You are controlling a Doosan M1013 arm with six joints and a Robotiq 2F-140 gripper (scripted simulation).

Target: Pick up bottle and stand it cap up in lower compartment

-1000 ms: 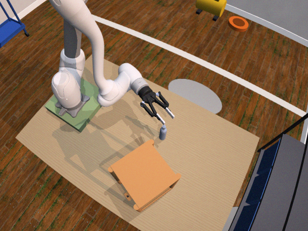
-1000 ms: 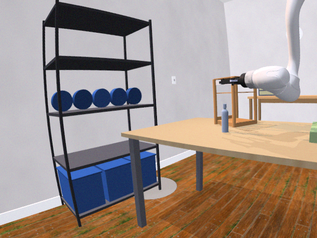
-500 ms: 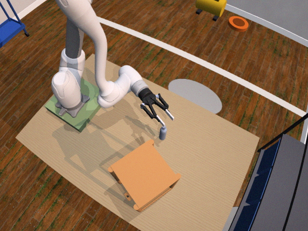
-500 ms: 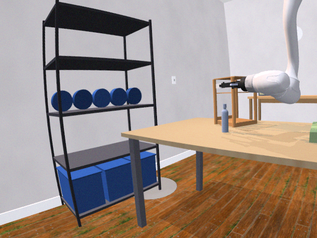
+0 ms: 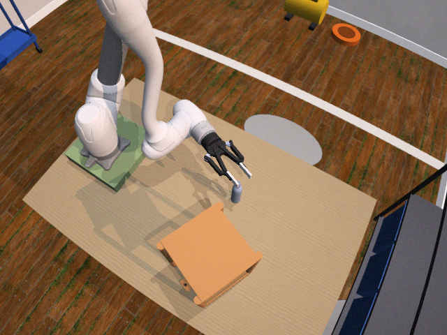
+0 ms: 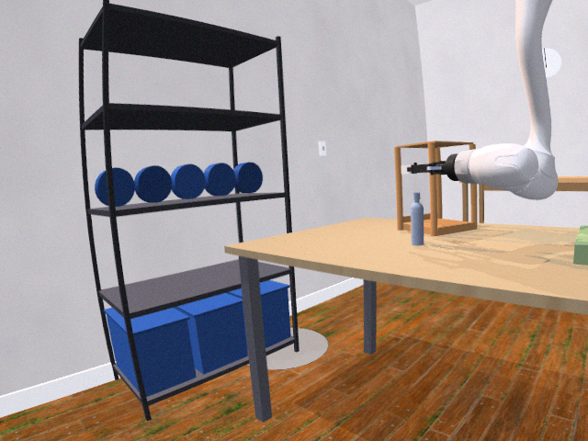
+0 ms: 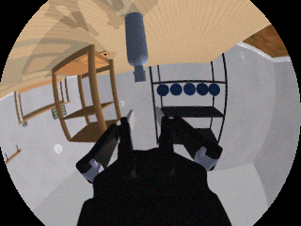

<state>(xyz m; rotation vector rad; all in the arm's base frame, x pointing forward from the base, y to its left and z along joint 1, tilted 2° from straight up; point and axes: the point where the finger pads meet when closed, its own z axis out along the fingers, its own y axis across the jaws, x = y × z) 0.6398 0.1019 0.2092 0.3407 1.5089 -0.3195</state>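
Right now the grey-blue bottle is 13 cm below my hand. From my hand the other things lie so: wooden shelving unit 6 cm ahead, 32 cm to the right, 7 cm below.
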